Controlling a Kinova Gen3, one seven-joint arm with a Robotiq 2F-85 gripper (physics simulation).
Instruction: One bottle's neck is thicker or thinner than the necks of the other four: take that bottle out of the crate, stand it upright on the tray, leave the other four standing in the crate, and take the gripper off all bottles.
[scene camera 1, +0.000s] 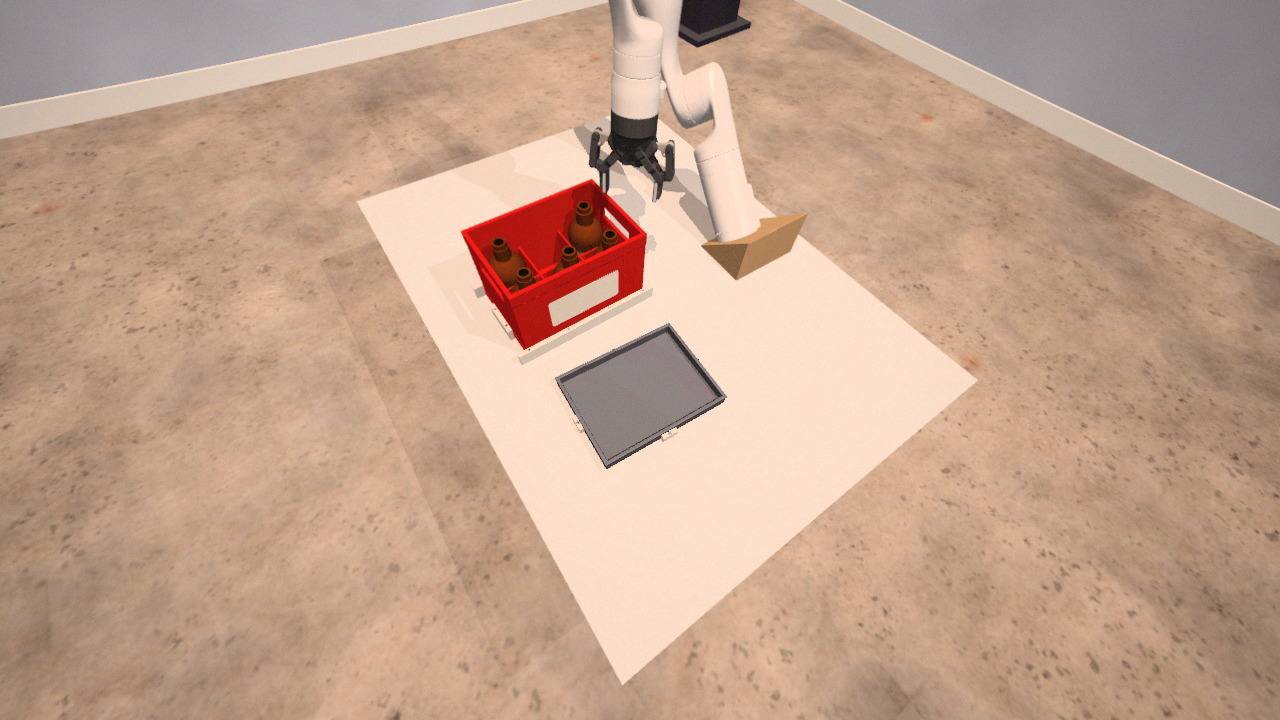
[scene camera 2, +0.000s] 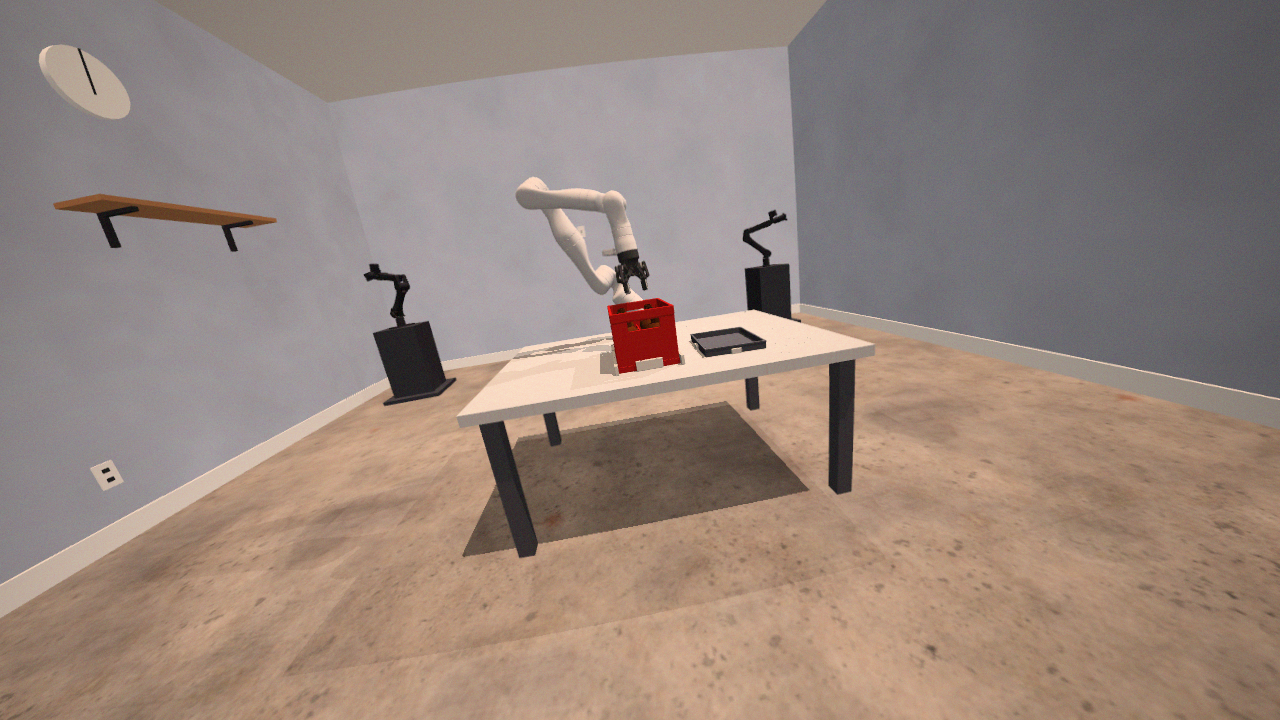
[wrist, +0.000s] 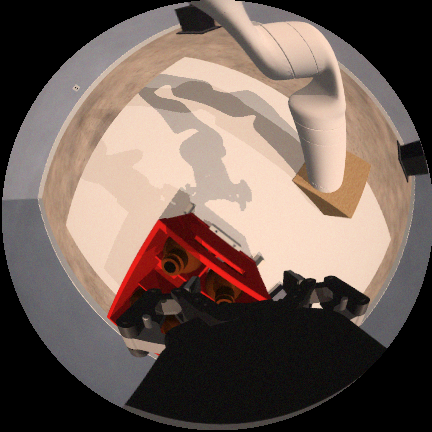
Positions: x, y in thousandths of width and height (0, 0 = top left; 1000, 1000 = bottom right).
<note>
My gripper (scene camera 1: 493, 272) is open and holds nothing.
My gripper shows as well in scene camera 2 (scene camera 2: 498, 406) and in the wrist view (wrist: 561, 656).
</note>
